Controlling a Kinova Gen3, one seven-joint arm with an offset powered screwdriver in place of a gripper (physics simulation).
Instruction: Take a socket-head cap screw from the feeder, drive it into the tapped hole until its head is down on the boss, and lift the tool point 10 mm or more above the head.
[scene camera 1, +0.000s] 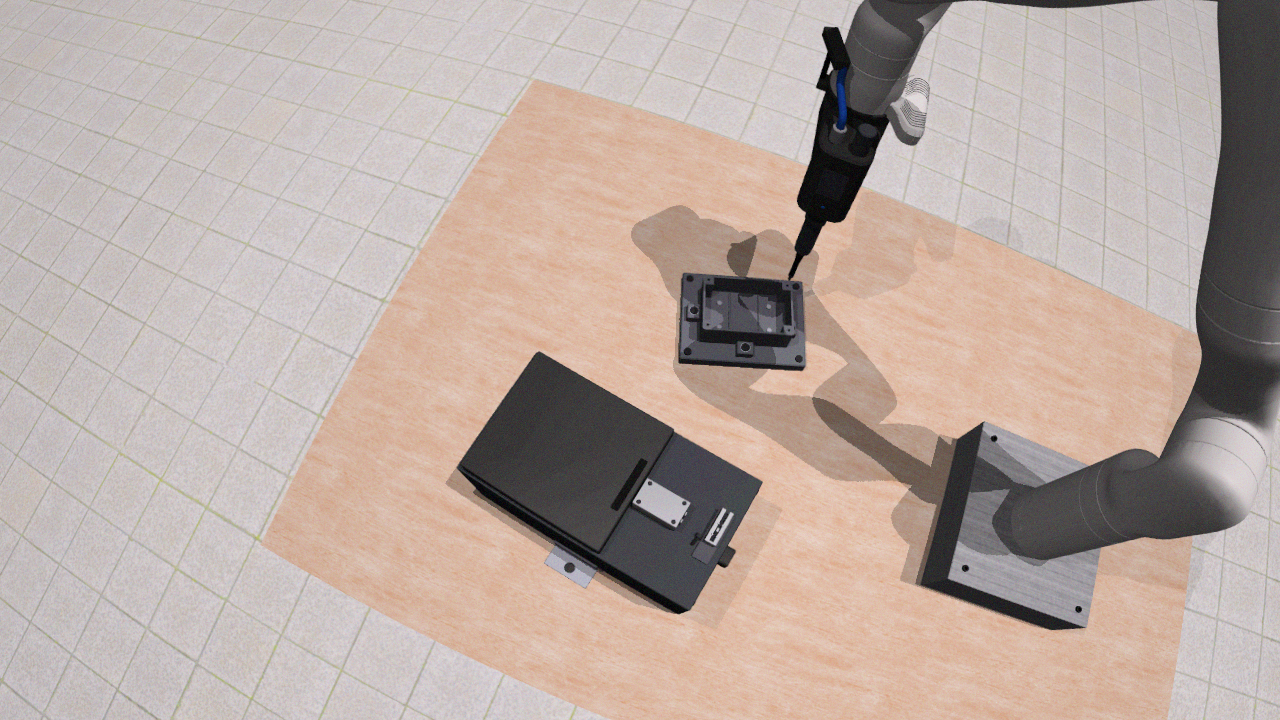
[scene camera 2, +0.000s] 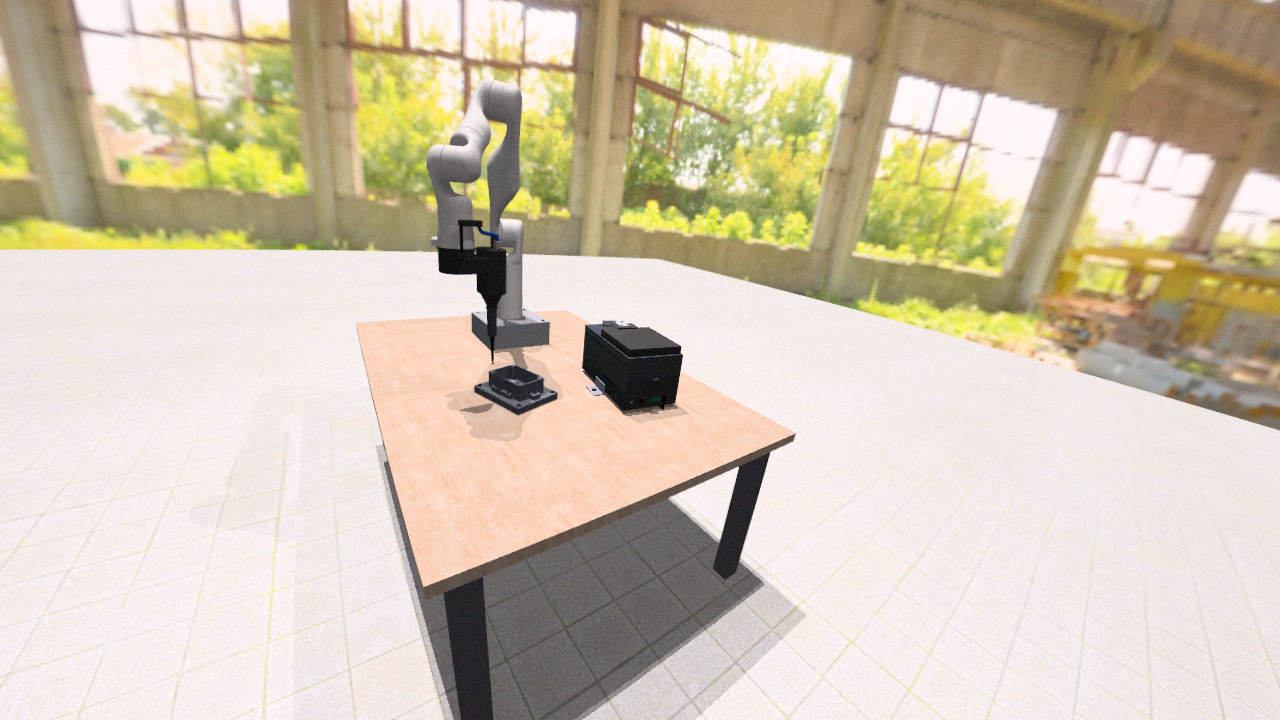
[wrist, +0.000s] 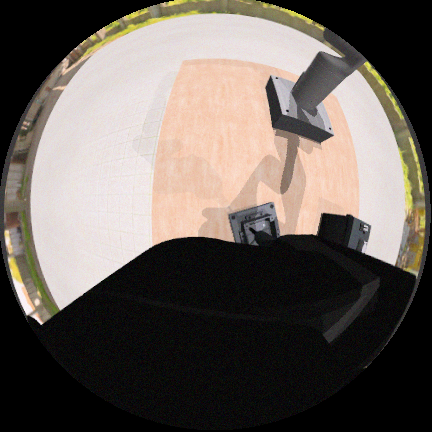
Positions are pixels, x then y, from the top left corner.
A black screw feeder (scene camera 1: 660, 559) is 0.71 m from the lens. A metal bracket (scene camera 1: 582, 575): 0.86 m from the lens. A flat plate (scene camera 1: 718, 354): 0.92 m from the lens. The marked spots on the metal bracket and the black screw feeder are 0.17 m apart.
